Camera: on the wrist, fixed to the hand. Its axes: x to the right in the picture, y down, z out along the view.
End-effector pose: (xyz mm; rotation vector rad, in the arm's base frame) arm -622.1 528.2 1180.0 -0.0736 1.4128 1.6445
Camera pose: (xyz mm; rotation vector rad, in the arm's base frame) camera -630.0 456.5 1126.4 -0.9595 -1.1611 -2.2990
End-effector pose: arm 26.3 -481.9 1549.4 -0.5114 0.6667 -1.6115
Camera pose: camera -56.0 -461.3 1519.9 0.1413 0.8671 -0.0728
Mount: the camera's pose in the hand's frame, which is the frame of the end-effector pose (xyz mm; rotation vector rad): -7.0 -41.8 -79.2 -0.0908 0.1163 1.6205
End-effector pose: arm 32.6 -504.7 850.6 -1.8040 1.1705 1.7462
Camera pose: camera 115.8 -537.5 858.6 0.4588 -1.8813 -1.3932
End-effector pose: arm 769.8 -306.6 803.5 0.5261 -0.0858 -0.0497
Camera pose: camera 769.3 -302.7 713.8 0.2458 -0.3711 1.5477
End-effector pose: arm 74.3 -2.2 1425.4 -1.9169 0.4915 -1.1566
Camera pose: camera -0.8 -8.6 1474.2 -0.8780 1.7001 -0.1153
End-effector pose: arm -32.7 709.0 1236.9 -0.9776 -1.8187 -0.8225
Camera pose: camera -36.3 621.2 1255.4 -1.8858 -0.4276 0.1009
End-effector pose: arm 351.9 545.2 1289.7 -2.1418 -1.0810 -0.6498
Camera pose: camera 302.4 502.8 1351.5 -2.1833 0.8504 0.0104
